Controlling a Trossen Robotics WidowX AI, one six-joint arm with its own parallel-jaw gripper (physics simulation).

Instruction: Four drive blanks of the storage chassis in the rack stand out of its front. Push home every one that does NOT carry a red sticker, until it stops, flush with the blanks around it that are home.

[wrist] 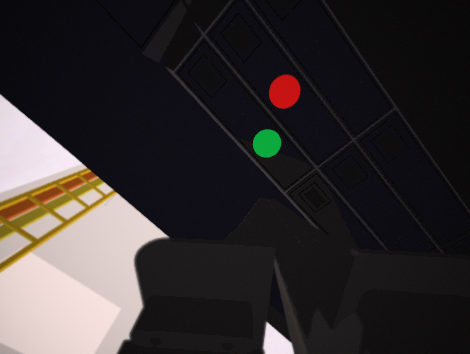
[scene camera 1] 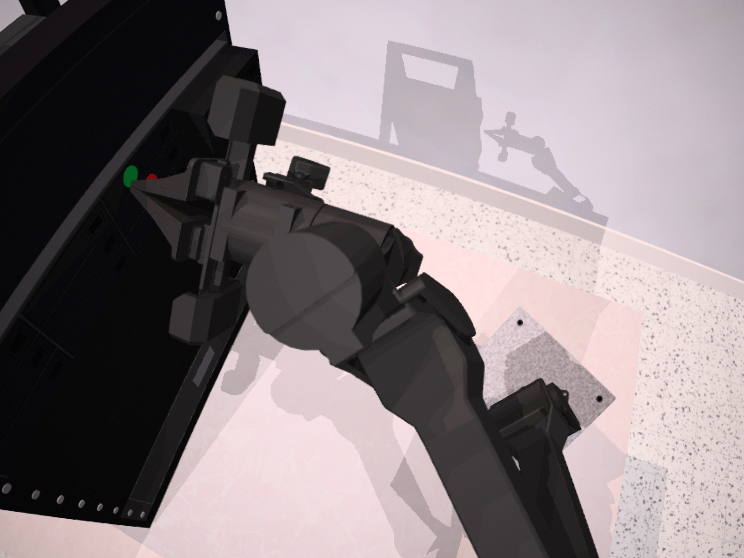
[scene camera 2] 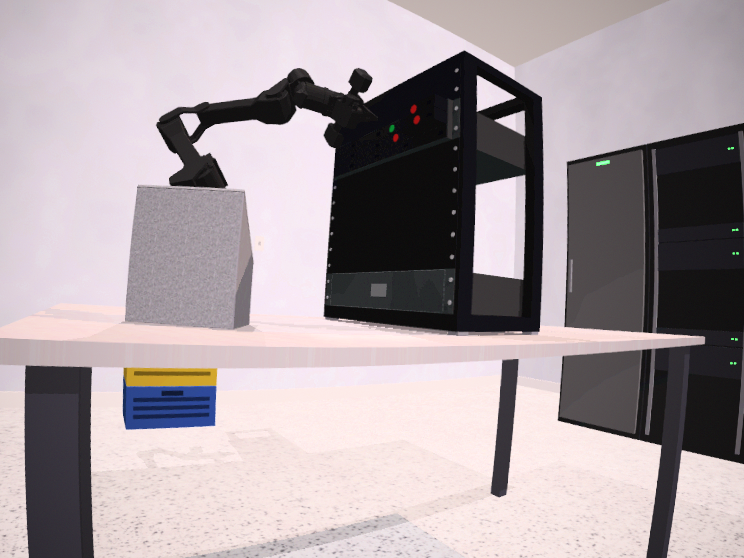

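Pixels of known places: gripper, fingertip midpoint: [wrist: 265, 205] [scene camera 1: 133, 185] [scene camera 2: 377, 118]; arm's base, origin of the base link: [scene camera 1: 542, 412] [scene camera 2: 181, 222].
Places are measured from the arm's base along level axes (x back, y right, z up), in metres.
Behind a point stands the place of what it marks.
Observation:
My gripper [scene camera 1: 131, 183] @(z 0.323, x -0.433, y -0.024 m) [scene camera 2: 375, 117] @(z 0.323, x -0.433, y -0.024 m) [wrist: 265, 205] @(z 0.323, x -0.433, y -0.024 m) is shut and empty, its fingertips close to the chassis front near the top row; contact cannot be told. A green sticker [scene camera 1: 130, 175] @(z 0.302, x -0.460, y 0.000 m) [scene camera 2: 391, 128] @(z 0.301, x -0.460, y -0.002 m) [wrist: 267, 143] @(z 0.300, x -0.460, y 0.000 m) is on a top-row blank, which looks level with its neighbours. A red sticker [scene camera 1: 152, 177] @(z 0.276, x -0.459, y 0.021 m) [scene camera 2: 395, 137] @(z 0.273, x -0.459, y 0.015 m) [wrist: 284, 91] @(z 0.272, x -0.459, y 0.017 m) is on the blank below it. In scene camera 2, an upper red sticker [scene camera 2: 413, 108] @(z 0.302, x -0.419, y 0.115 m) and another red sticker [scene camera 2: 416, 119] @(z 0.273, x -0.418, y 0.126 m) are on blanks further right, where a dark block stands out of the front. The gripper hides these two in scene camera 1.
The black rack [scene camera 2: 466, 240] @(z 0.017, x -0.481, y 0.217 m) stands on the table [scene camera 2: 288, 351] @(z -0.174, x -0.040, y 0.338 m), with a panel [scene camera 2: 414, 291] @(z -0.085, x -0.470, y 0.091 m) low in its front. The arm's base is on a grey pedestal [scene camera 2: 186, 258] @(z -0.066, x 0.006, y 0.079 m). The rack's dark upper panel [scene camera 1: 90, 120] @(z 0.360, x -0.476, y 0.001 m) lies above the blanks. Server cabinets [scene camera 2: 606, 288] stand behind.

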